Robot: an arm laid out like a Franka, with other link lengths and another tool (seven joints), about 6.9 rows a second.
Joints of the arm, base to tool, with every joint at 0 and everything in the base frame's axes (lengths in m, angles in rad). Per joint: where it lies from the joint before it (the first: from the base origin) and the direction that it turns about. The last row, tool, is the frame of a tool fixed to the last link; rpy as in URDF.
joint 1: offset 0 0 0.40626 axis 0 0 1
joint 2: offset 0 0 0 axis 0 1 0
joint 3: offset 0 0 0.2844 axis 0 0 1
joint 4: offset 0.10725 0 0 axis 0 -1 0
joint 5: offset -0.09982 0 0.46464 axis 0 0 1
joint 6: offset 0 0 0 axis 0 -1 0
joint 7: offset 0.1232 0 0 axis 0 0 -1
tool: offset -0.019 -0.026 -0.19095 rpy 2.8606 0 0.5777
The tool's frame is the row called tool.
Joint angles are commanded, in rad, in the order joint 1, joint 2, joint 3, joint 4, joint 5, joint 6, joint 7. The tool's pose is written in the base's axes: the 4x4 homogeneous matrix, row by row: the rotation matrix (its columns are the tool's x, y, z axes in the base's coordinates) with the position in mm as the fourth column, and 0 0 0 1 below. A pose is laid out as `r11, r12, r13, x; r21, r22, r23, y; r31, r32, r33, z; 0, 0, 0, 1`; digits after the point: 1 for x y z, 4 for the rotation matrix.
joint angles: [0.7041, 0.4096, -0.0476, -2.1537, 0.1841, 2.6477, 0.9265]
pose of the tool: 0.9874, 0.1404, 0.0723, 520.8; 0.1508, -0.9744, -0.1670, 399.2; 0.0470, 0.1758, -0.9833, 107.6; 0, 0, 0, 1
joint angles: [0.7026, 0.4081, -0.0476, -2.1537, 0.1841, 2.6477, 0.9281]
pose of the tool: 0.9879, 0.1373, 0.0727, 521.7; 0.1477, -0.9750, -0.1662, 398.8; 0.0481, 0.1749, -0.9834, 108.6; 0, 0, 0, 1
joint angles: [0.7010, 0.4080, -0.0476, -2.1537, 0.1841, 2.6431, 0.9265]
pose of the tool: 0.9880, 0.1383, 0.0691, 521.6; 0.1482, -0.9745, -0.1683, 397.6; 0.0440, 0.1766, -0.9833, 108.2; 0, 0, 0, 1
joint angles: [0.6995, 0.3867, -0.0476, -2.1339, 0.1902, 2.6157, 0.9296]
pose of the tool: 0.9887, 0.1306, 0.0735, 530.2; 0.1406, -0.9781, -0.1535, 405.0; 0.0519, 0.1621, -0.9854, 128.4; 0, 0, 0, 1
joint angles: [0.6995, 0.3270, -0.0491, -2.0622, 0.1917, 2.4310, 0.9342]
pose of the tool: 0.9881, 0.1530, 0.0175, 538.3; 0.1539, -0.9751, -0.1595, 420.5; -0.0073, 0.1603, -0.9870, 183.9; 0, 0, 0, 1
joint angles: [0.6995, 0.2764, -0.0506, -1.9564, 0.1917, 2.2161, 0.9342]
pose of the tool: 0.9811, 0.1893, -0.0388, 545.1; 0.1803, -0.9689, -0.1696, 435.6; -0.0697, 0.1594, -0.9848, 252.7; 0, 0, 0, 1
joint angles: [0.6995, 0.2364, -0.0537, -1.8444, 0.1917, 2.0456, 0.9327]
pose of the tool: 0.9744, 0.2170, -0.0583, 552.8; 0.2050, -0.9648, -0.1650, 447.0; -0.0920, 0.1488, -0.9846, 325.8; 0, 0, 0, 1
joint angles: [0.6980, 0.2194, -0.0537, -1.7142, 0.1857, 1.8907, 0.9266]
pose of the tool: 0.9663, 0.2500, -0.0610, 558.5; 0.2375, -0.9576, -0.1633, 455.3; -0.0992, 0.1433, -0.9847, 396.5; 0, 0, 0, 1
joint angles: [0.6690, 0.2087, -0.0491, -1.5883, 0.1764, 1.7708, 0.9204]
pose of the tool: 0.9666, 0.2526, -0.0443, 572.9; 0.2433, -0.9578, -0.1530, 446.3; -0.0810, 0.1371, -0.9872, 464.4; 0, 0, 0, 1
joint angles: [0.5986, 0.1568, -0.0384, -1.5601, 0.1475, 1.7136, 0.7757]
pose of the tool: 0.9411, 0.3377, 0.0188, 594.6; 0.3367, -0.9302, -0.1464, 398.5; -0.0319, 0.1441, -0.9891, 511.4; 0, 0, 0, 1
